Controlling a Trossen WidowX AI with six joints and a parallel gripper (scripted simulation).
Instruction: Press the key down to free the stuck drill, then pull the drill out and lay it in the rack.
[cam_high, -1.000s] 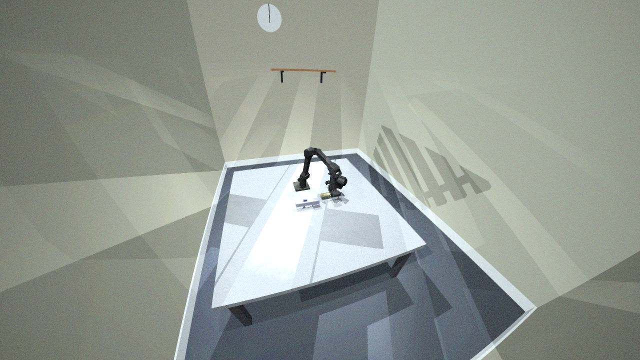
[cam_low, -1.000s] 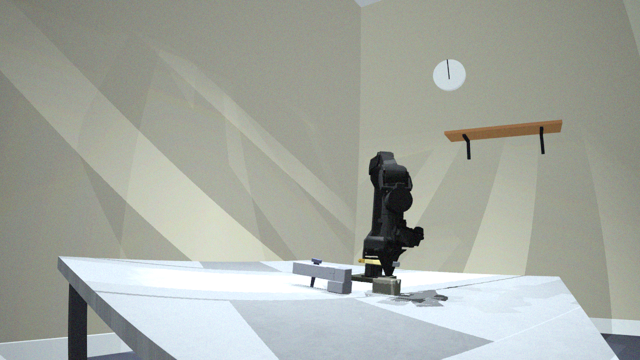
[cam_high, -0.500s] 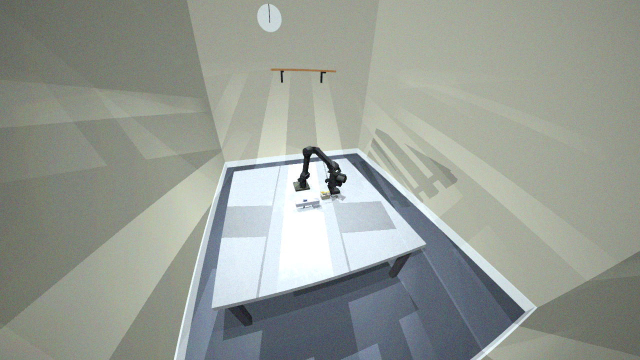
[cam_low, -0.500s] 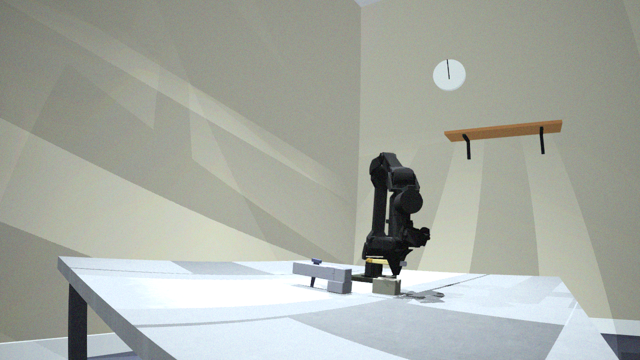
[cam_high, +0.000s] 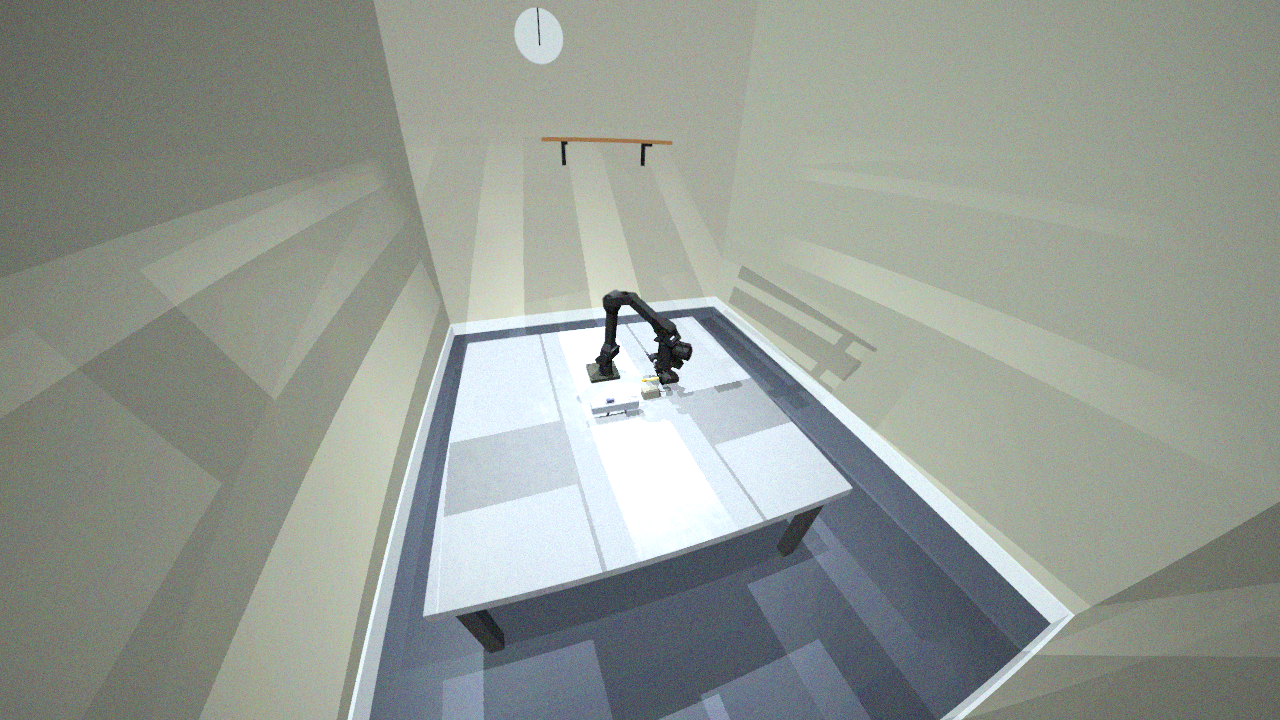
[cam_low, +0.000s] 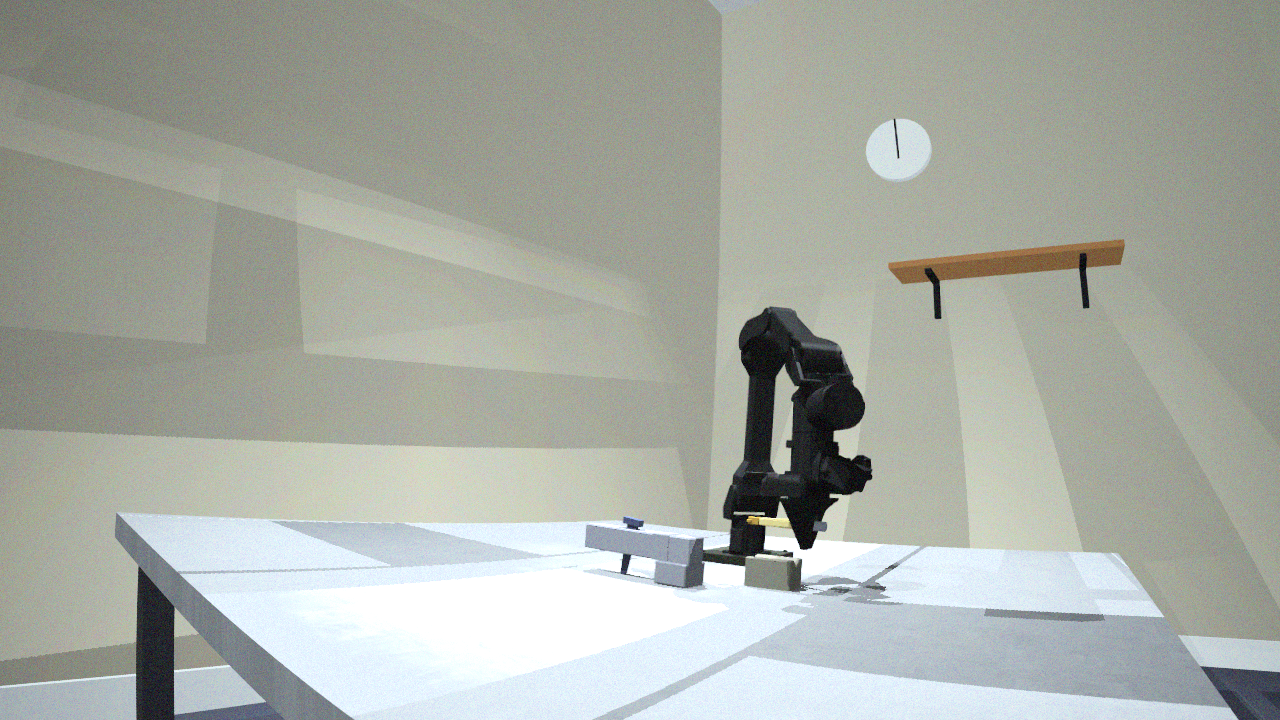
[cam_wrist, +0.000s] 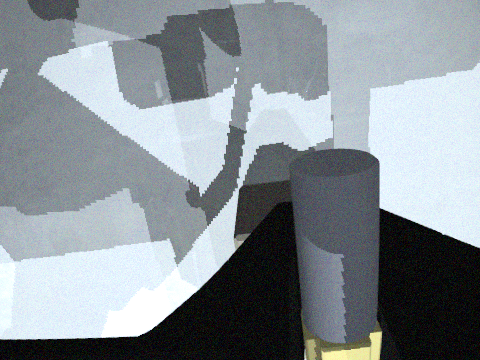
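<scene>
The drill is 40 mm to the right of my gripper tip and 30 mm above it. Round my gripper tip: grey housing block: 200 mm to the right, 100 mm ahead, 10 mm below; then blue key: 230 mm to the right, 100 mm ahead, 10 mm below; then rack: 50 mm to the right, 40 mm below.
</scene>
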